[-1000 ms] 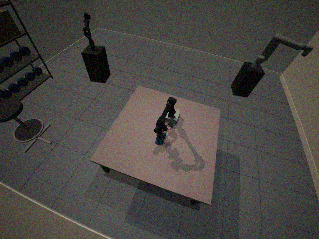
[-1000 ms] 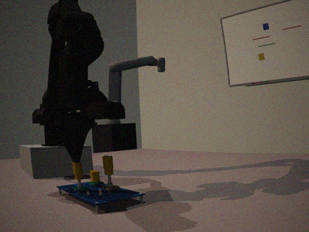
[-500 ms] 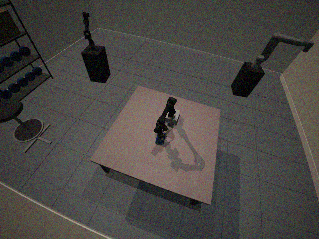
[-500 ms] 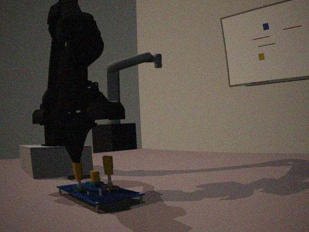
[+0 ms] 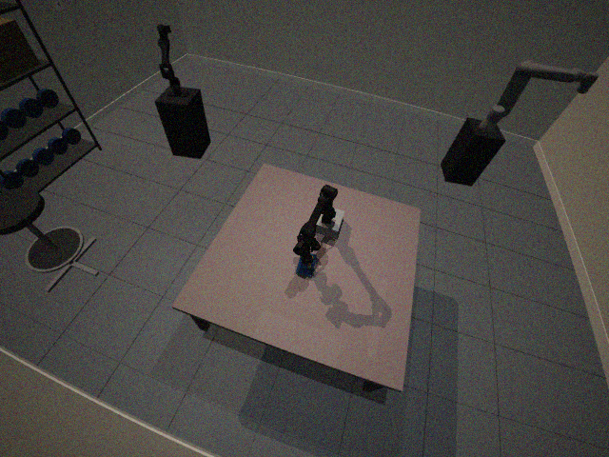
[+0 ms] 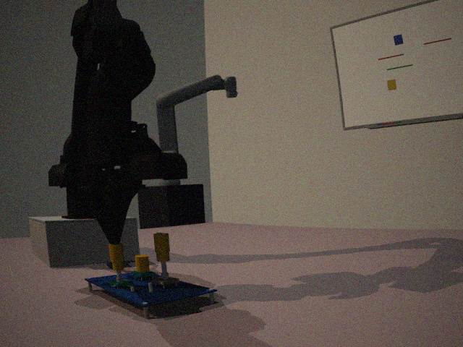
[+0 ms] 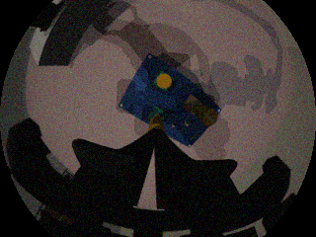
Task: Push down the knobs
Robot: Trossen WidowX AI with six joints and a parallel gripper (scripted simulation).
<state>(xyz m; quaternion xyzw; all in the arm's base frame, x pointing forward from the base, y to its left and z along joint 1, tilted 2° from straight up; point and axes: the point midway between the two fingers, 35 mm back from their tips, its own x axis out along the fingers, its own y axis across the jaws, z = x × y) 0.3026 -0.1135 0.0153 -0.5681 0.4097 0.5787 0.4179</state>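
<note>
Now: gripper tip 40 mm to the right of the knob and 40 mm short of it. From my gripper tip the other things lie so: green potentiometer: 30 mm below.
</note>
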